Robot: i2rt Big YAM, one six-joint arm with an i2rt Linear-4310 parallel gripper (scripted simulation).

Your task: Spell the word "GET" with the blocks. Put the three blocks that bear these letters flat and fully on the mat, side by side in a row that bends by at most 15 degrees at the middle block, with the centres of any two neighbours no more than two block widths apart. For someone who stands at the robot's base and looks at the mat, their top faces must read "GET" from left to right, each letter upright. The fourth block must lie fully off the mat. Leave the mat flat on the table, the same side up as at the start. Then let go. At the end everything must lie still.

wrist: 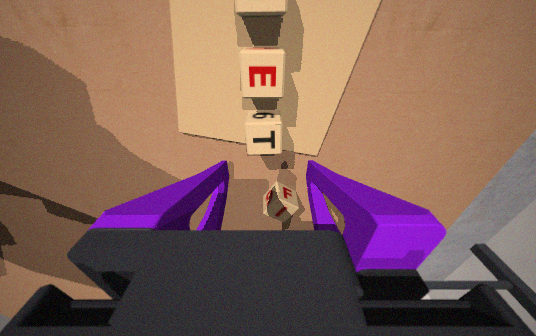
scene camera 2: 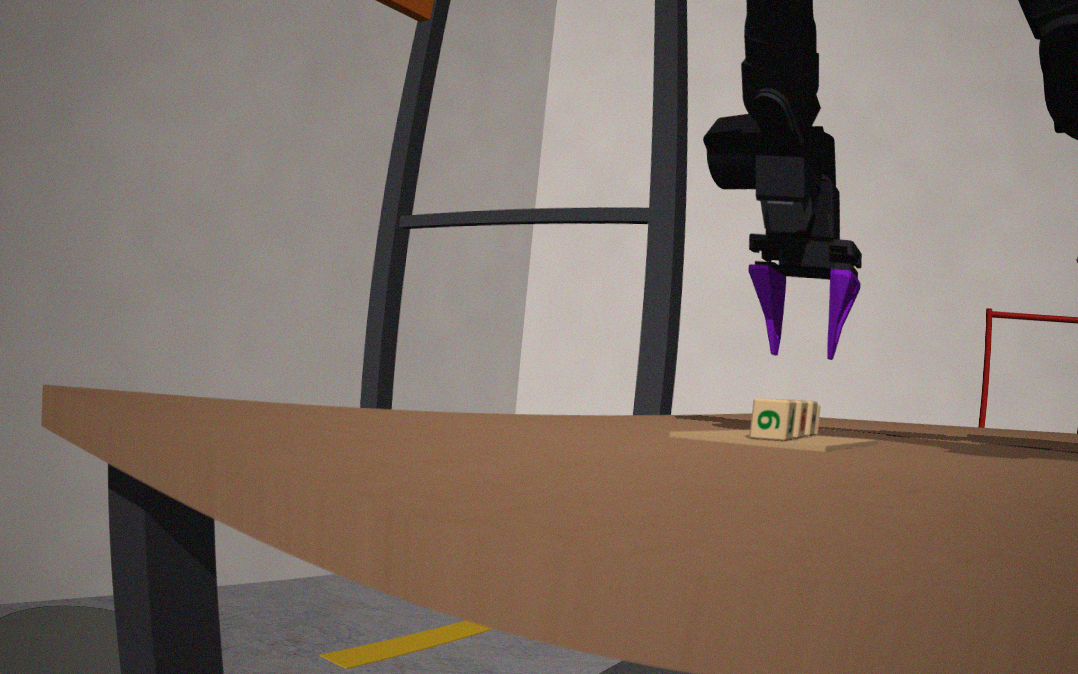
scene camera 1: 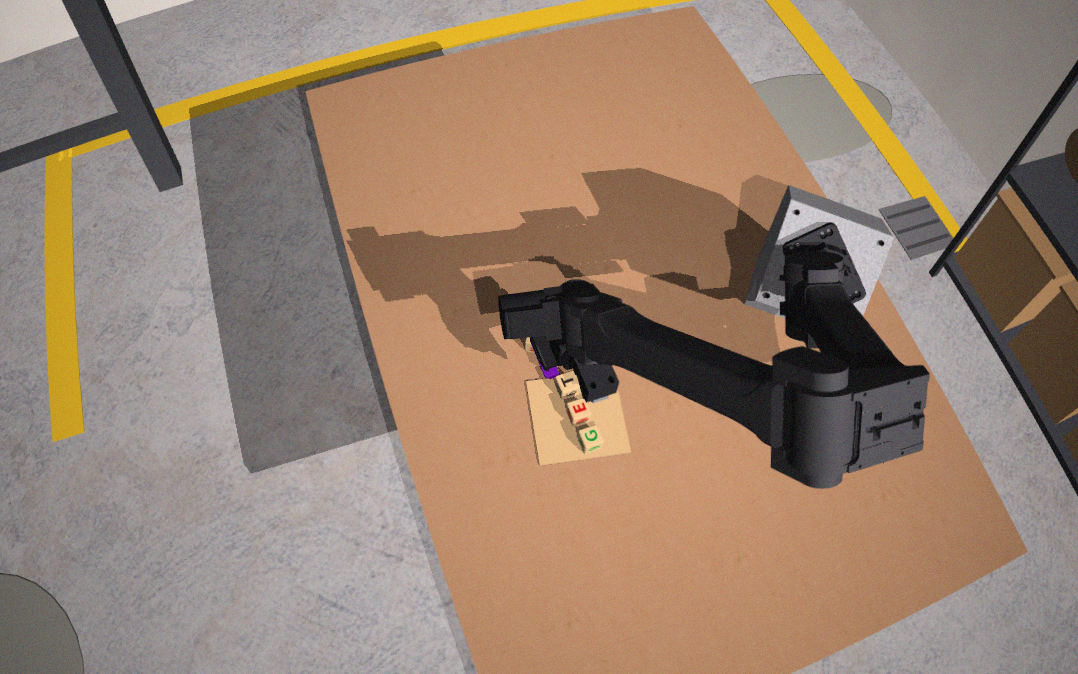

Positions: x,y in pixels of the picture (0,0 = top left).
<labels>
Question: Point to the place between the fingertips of the gripper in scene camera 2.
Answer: At 802,357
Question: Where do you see a square mat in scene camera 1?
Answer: At 556,439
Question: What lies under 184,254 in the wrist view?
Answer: The gripper.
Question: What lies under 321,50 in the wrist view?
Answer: A square mat.
</labels>
